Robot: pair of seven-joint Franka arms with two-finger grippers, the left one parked.
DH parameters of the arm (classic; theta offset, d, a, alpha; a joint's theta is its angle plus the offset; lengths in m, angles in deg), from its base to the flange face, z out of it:
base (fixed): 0 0 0 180
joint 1: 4.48 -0.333 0 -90
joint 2: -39.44 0 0 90
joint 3: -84.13 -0.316 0.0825 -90
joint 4: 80.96 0 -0.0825 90
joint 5: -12.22 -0.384 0 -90
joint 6: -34.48 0 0.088 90
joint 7: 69.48 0.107 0 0
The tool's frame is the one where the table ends.
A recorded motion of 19 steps. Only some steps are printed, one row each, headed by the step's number.
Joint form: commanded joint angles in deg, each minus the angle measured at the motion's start. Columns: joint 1, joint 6, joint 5, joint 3, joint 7, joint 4, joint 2.
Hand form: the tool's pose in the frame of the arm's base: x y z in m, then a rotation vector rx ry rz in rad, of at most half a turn. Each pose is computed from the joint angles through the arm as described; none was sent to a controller.
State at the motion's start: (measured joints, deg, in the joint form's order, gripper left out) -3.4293 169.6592 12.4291 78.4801 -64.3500 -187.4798 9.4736
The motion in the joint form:
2: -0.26 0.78 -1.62 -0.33 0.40 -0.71 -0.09
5: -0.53 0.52 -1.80 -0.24 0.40 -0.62 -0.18
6: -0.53 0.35 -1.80 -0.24 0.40 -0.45 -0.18
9: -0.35 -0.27 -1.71 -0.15 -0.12 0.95 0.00
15: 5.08 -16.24 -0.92 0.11 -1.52 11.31 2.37
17: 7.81 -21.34 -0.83 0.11 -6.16 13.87 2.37
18: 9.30 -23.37 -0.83 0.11 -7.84 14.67 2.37
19: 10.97 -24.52 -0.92 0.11 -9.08 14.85 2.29
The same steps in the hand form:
2: 0.6342 0.0543 0.2317 -3.0737 0.0572 0.0418
5: 0.6339 0.0564 0.2309 -3.0726 0.0555 0.0493
6: 0.6346 0.0564 0.2318 -3.0725 0.0554 0.0493
9: 0.6420 0.0535 0.2429 -3.0732 0.0465 0.0227
15: 0.6674 -0.0132 0.3248 -3.0828 0.1375 0.1032
17: 0.6667 -0.0456 0.3378 -3.0770 0.0822 0.1657
18: 0.6645 -0.0629 0.3415 -3.0708 0.0758 0.1958
19: 0.6608 -0.0819 0.3405 -3.0623 0.0874 0.2206

